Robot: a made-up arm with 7 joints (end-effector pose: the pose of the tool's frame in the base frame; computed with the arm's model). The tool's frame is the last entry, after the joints. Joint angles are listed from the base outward.
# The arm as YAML. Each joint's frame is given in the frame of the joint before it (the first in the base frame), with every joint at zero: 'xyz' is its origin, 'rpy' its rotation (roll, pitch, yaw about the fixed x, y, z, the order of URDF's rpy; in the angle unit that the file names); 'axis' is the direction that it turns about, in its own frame. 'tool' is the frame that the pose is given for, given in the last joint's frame.
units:
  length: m
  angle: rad
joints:
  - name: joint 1
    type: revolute
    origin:
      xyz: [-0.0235, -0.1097, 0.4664]
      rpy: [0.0, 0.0, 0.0]
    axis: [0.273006, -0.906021, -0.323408]
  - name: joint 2
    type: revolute
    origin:
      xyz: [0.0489, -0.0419, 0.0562]
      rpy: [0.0, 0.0, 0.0]
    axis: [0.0, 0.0, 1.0]
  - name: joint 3
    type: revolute
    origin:
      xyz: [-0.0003, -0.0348, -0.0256]
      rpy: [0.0, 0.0, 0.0]
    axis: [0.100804, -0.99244, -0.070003]
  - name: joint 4
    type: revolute
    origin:
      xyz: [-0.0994, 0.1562, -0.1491]
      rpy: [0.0, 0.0, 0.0]
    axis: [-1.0, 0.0, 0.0]
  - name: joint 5
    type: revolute
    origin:
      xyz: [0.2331, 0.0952, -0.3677]
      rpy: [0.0, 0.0, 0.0]
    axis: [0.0, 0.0, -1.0]
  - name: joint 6
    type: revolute
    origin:
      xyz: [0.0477, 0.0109, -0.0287]
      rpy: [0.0, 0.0, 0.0]
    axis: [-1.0, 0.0, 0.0]
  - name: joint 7
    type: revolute
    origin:
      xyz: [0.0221, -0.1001, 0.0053]
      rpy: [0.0, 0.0, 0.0]
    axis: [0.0, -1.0, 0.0]
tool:
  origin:
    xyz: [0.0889, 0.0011, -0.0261]
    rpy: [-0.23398, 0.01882, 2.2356]
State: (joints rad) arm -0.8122 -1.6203 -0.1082 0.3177 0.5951 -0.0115 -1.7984
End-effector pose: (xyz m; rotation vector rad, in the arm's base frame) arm -0.3464 -0.3493 0.0420 0.9227 0.0031 -0.4364
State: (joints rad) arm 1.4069 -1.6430 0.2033 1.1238 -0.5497 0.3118 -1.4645
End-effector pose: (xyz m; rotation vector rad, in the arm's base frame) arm 0.1659 -0.2530 0.0314 1.6799 -0.4849 0.5513
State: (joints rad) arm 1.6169 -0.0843 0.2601 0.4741 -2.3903 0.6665 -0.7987
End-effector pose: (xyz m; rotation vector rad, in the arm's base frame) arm 0.5214 -0.2378 0.7819 -1.6190 1.6180 1.5385
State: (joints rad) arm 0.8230 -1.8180 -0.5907 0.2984 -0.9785 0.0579 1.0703
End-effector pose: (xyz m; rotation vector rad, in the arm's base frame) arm 0.5026 -0.1400 0.2004 -1.0157 -1.0508 0.7286
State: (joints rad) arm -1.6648 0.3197 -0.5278 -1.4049 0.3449 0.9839 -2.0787
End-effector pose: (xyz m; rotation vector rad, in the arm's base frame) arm -0.4205 0.0599 0.6057 -1.8136 -1.6545 1.6153
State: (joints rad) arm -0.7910 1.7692 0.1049 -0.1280 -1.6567 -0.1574 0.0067
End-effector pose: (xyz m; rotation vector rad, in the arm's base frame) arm -0.6758 -0.1922 0.3874 -0.7615 0.7523 -0.2226
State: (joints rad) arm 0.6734 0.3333 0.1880 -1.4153 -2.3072 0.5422 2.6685
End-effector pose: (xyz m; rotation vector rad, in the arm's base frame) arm 0.0999 0.2689 0.6044 -0.2304 1.1246 1.8780
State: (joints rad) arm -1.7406 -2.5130 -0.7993 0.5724 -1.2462 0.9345 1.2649
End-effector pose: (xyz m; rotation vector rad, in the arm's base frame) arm -0.4019 -0.3525 0.1661 0.4213 1.2068 2.4863
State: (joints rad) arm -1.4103 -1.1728 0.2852 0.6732 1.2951 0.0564 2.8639
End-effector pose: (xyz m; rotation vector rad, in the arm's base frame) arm -0.2164 -0.4825 0.2721 1.1435 -0.5861 -0.5159
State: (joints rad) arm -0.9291 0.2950 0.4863 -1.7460 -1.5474 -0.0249 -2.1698
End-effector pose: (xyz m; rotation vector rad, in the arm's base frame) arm -0.0369 0.4581 0.4673 -0.6195 -0.0490 -1.8325
